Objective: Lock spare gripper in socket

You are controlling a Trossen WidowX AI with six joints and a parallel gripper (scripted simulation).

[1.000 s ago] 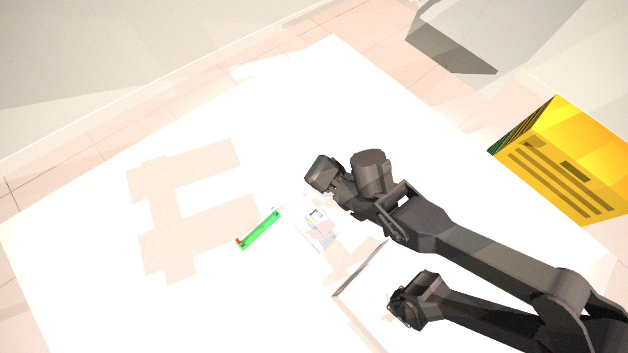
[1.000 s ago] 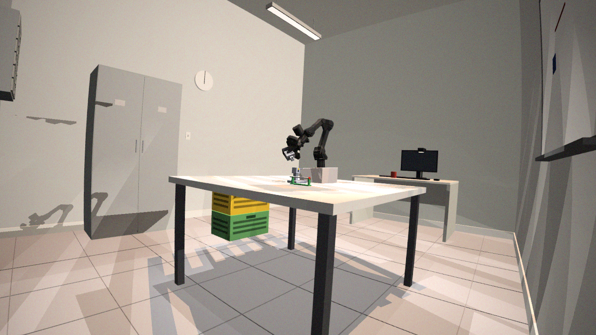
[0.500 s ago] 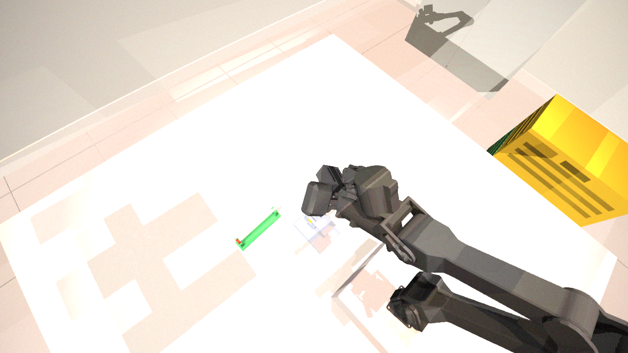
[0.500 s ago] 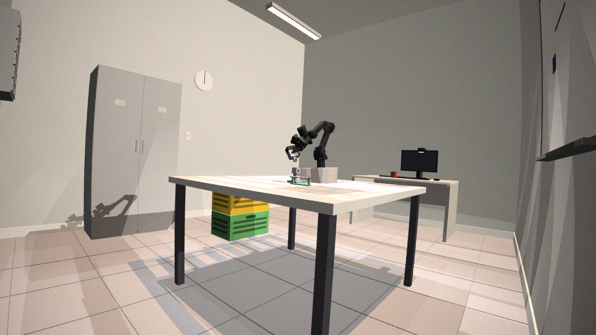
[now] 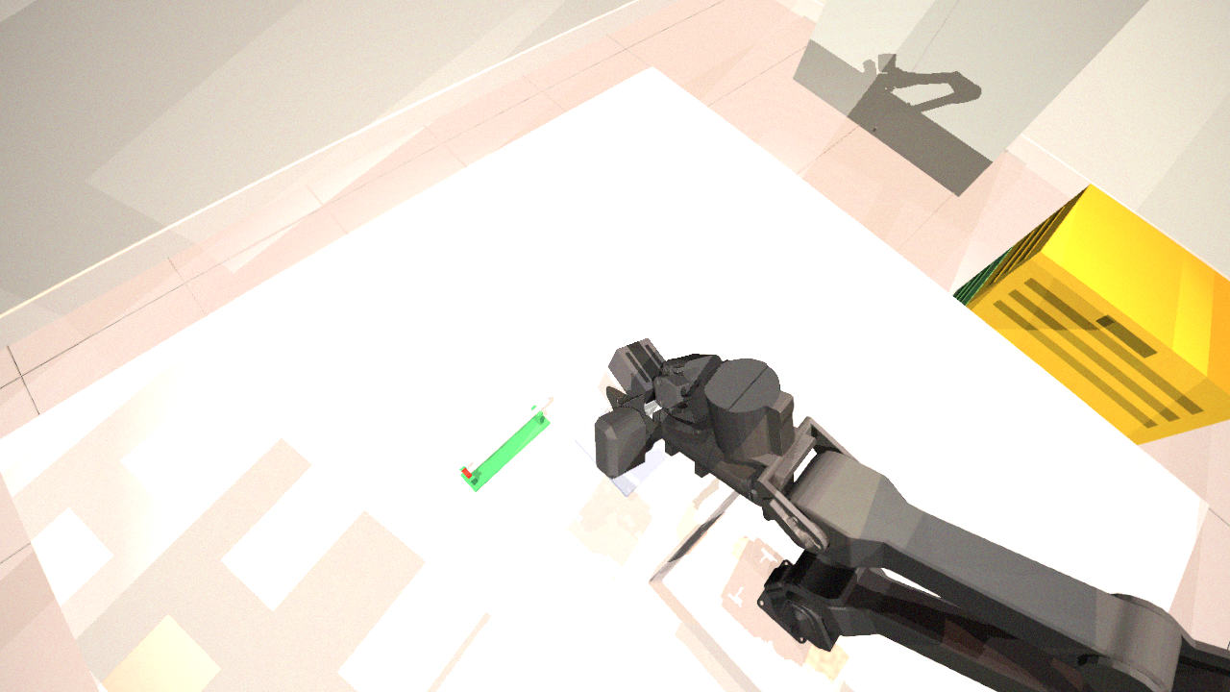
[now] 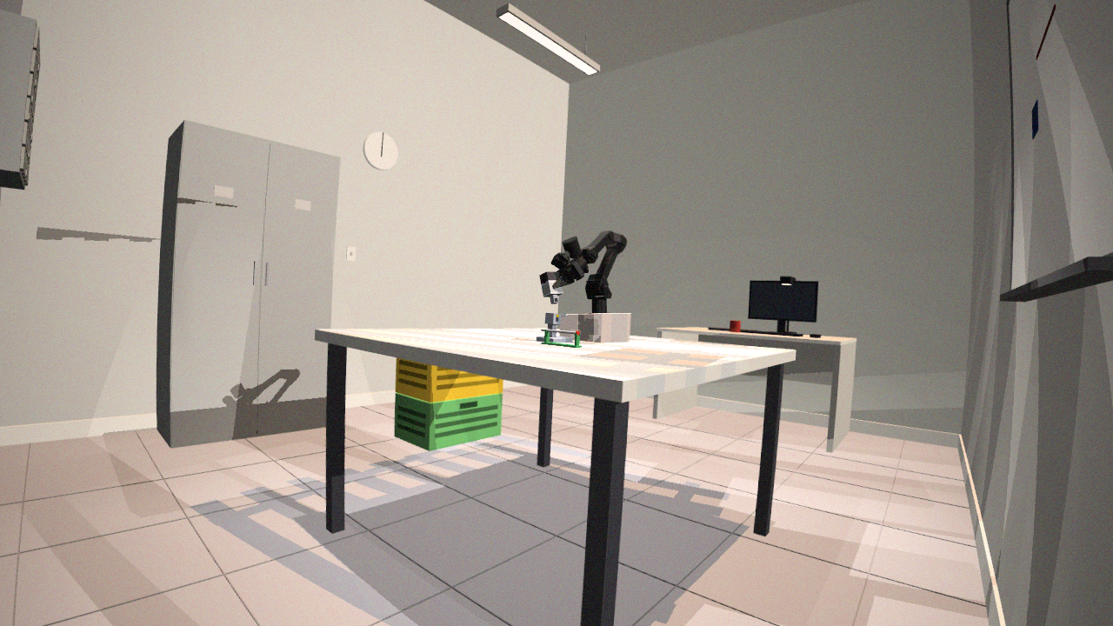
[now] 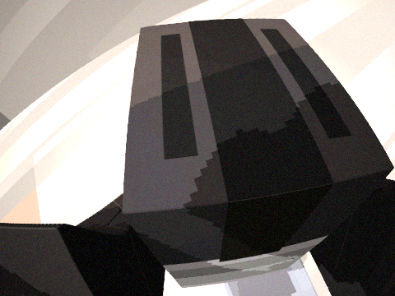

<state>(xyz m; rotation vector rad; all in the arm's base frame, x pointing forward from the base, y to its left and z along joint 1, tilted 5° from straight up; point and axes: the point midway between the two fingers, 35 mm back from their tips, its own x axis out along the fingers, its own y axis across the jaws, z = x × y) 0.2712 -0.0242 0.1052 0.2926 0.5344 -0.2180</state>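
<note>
The pin cradle lies 9 cm ahead of my gripper tip, 12 cm to the left of it and 16 cm below it. The rest, counted from my gripper tip: socket 2 cm behind, 1 cm to the left, 13 cm below; then spare gripper 1 cm behind.
</note>
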